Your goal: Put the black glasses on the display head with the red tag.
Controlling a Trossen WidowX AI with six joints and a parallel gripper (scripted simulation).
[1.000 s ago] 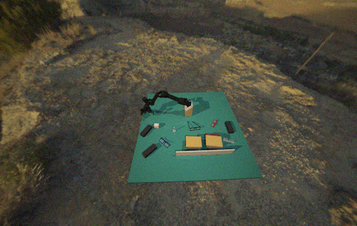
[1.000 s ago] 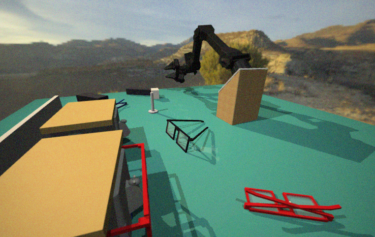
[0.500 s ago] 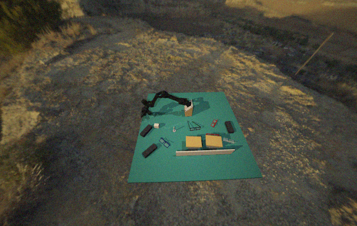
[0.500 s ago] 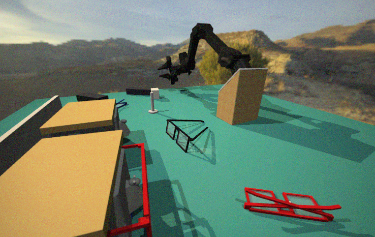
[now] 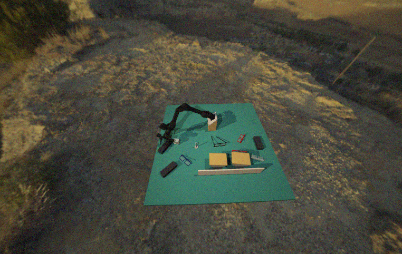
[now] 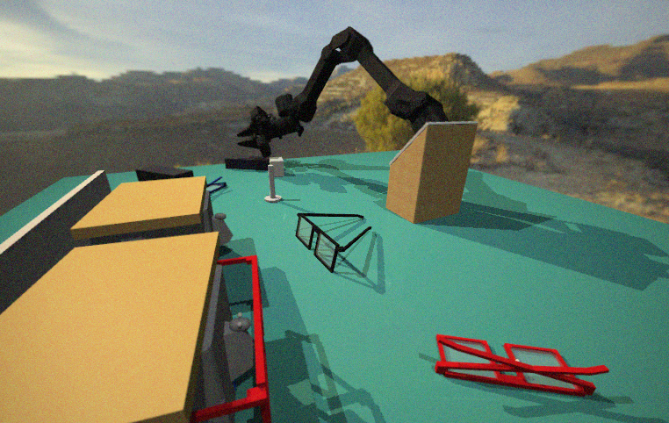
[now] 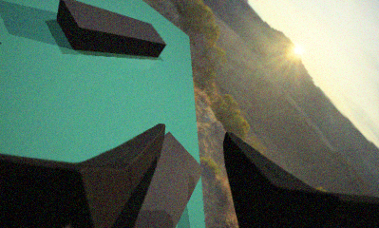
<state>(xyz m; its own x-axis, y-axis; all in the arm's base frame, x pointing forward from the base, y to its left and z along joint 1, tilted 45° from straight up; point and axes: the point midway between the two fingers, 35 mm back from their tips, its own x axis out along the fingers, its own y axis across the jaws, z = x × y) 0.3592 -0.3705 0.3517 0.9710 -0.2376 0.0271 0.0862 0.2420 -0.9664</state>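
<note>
The small white stand is 35 cm to the left of my gripper tip, 7 cm below it and 7 cm behind it. Also, from my gripper tip: white board: 70 cm to the left, 20 cm ahead, 4 cm below; white cube: 12 cm to the left, 11 cm behind, 7 cm below.
</note>
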